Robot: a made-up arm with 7 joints. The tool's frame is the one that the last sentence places.
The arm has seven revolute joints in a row. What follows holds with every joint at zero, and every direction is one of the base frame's.
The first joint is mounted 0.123 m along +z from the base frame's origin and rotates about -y.
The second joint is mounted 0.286 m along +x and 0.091 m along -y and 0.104 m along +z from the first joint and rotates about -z.
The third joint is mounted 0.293 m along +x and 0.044 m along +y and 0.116 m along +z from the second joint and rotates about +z.
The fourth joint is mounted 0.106 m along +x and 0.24 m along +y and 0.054 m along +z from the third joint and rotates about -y.
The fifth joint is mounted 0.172 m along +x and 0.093 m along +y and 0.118 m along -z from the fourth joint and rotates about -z.
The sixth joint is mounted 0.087 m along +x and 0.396 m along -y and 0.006 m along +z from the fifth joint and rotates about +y.
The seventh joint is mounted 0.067 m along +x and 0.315 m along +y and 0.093 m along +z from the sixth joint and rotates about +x.
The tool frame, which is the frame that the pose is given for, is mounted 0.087 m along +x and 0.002 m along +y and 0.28 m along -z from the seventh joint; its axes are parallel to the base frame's.
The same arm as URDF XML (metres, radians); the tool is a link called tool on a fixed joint. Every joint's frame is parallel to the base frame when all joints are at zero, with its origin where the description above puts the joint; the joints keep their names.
<robot name="arm">
<joint name="tool_joint" type="fixed"><parent link="link7"/><child link="tool"/><origin xyz="0.087 0.002 -0.28"/></joint>
<joint name="joint 7" type="continuous"><parent link="link6"/><child link="link7"/><origin xyz="0.067 0.315 0.093"/><axis xyz="1 0 0"/></joint>
<joint name="joint 6" type="continuous"><parent link="link5"/><child link="link6"/><origin xyz="0.087 -0.396 0.006"/><axis xyz="0 1 0"/></joint>
<joint name="joint 5" type="continuous"><parent link="link4"/><child link="link5"/><origin xyz="0.172 0.093 -0.118"/><axis xyz="0 0 -1"/></joint>
<joint name="joint 4" type="continuous"><parent link="link3"/><child link="link4"/><origin xyz="0.106 0.24 0.054"/><axis xyz="0 -1 0"/></joint>
<joint name="joint 3" type="continuous"><parent link="link2"/><child link="link3"/><origin xyz="0.293 0.044 0.116"/><axis xyz="0 0 1"/></joint>
<joint name="joint 2" type="continuous"><parent link="link1"/><child link="link2"/><origin xyz="0.286 -0.091 0.104"/><axis xyz="0 0 -1"/></joint>
<joint name="joint 1" type="continuous"><parent link="base_link"/><child link="link1"/><origin xyz="0 0 0.123"/><axis xyz="0 -1 0"/></joint>
<link name="base_link"/>
<link name="link1"/>
<link name="link2"/>
<link name="link3"/>
<link name="link4"/>
<link name="link5"/>
<link name="link6"/>
<link name="link7"/>
<link name="tool"/>
</robot>

